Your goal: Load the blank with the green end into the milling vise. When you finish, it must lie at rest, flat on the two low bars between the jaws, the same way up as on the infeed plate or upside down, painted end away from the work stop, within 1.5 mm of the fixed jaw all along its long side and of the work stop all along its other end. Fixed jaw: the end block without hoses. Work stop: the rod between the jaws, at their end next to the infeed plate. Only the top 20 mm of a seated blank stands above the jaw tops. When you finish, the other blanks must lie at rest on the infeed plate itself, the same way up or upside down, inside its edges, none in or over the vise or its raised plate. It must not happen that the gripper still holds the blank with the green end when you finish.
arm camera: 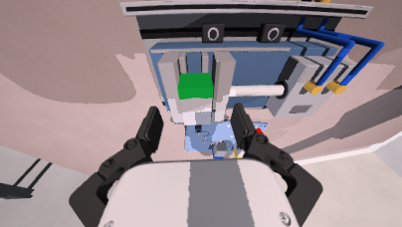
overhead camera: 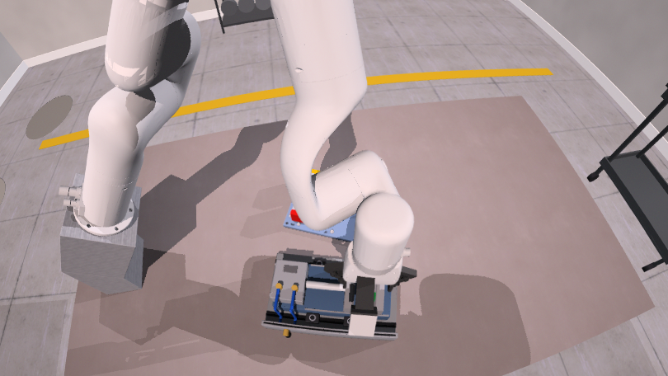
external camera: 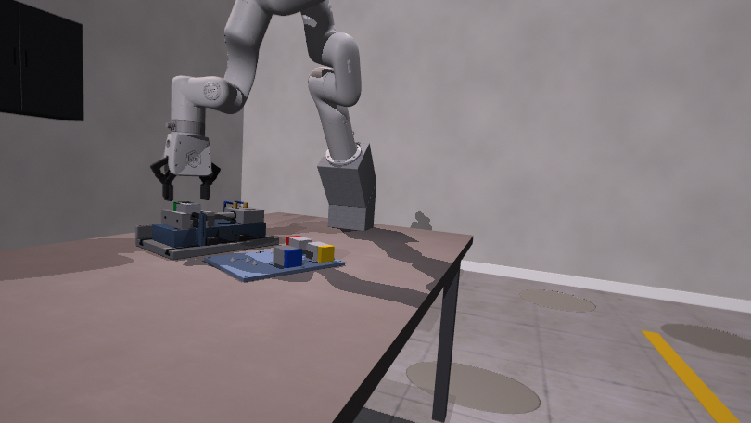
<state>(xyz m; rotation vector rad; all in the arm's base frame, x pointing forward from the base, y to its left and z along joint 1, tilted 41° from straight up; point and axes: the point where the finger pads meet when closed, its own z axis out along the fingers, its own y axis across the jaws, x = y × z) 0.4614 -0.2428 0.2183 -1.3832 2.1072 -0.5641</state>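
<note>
My gripper is now 3 cm above the green-ended blank. From my hand the other things lie so: moving jaw (6 cm below, 3 cm behind, 1 cm to the left); then work stop rod (4 cm to the left, 4 cm below, 2 cm ahead); then fixed jaw (6 cm below, 3 cm ahead, 1 cm to the right).
</note>
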